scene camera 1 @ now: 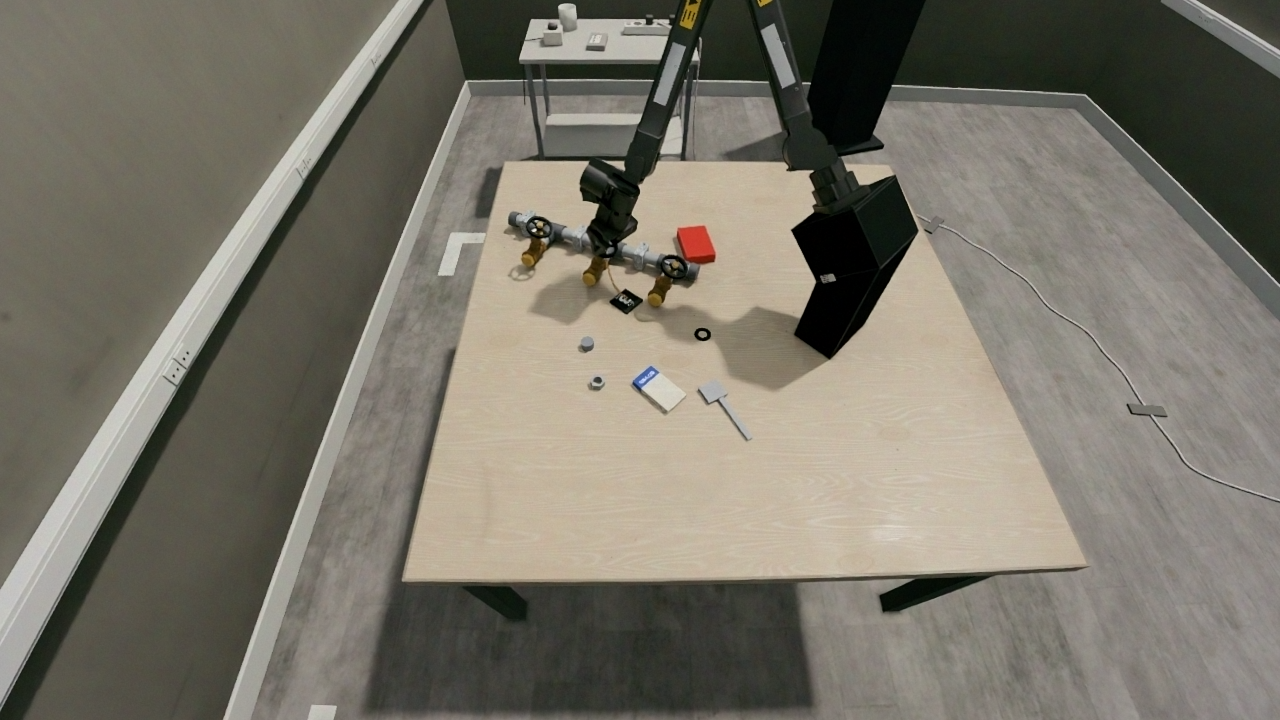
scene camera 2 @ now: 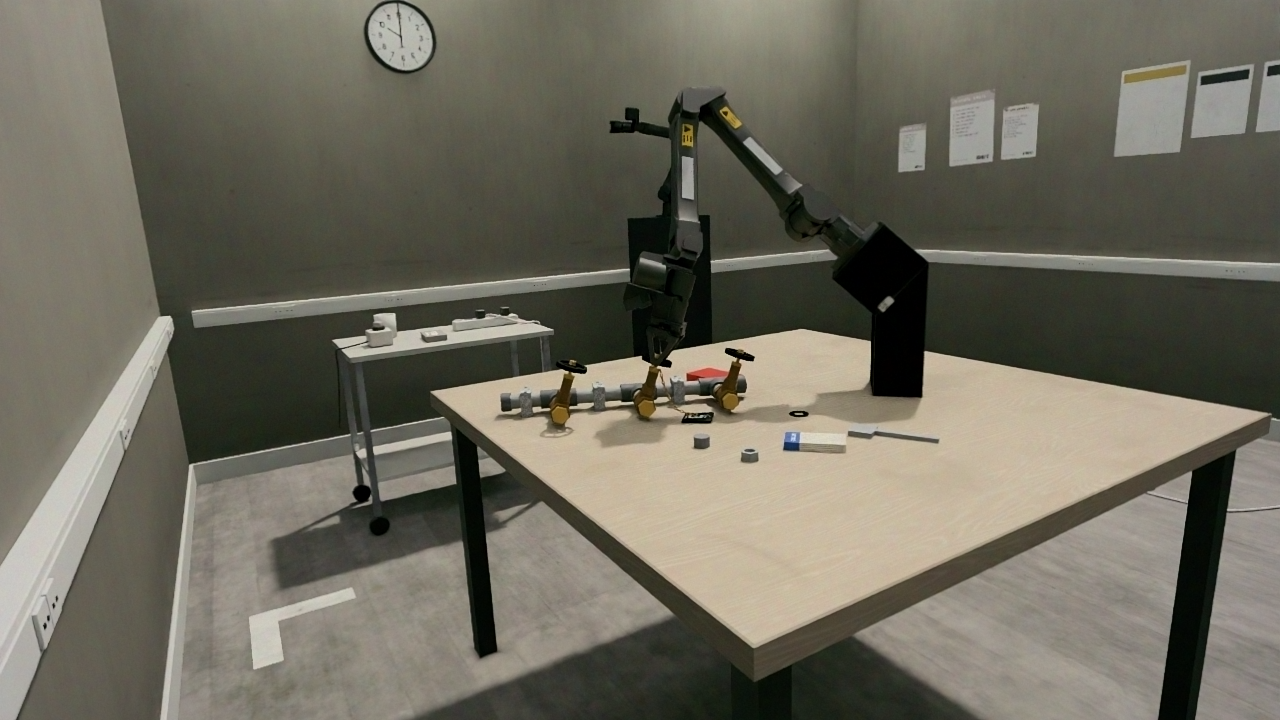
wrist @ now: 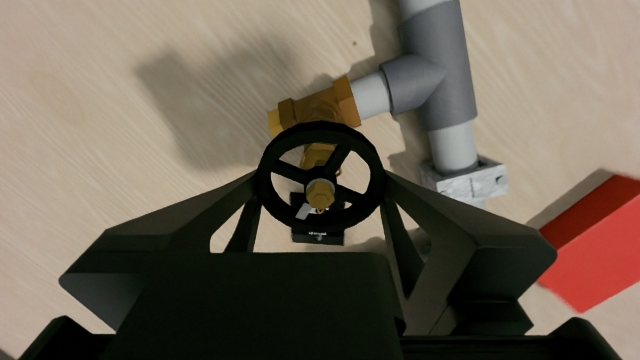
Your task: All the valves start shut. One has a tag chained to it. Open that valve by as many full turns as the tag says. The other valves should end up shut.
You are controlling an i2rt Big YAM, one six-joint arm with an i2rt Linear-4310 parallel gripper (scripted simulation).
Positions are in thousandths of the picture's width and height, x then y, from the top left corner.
Labels:
blue-and-white box: scene camera 1 520, 548; scene camera 2 643, 615; not seen in the wrist view (hidden by my gripper)
grey scraper: scene camera 1 557, 544; scene camera 2 670, 598; not seen in the wrist view (out of frame)

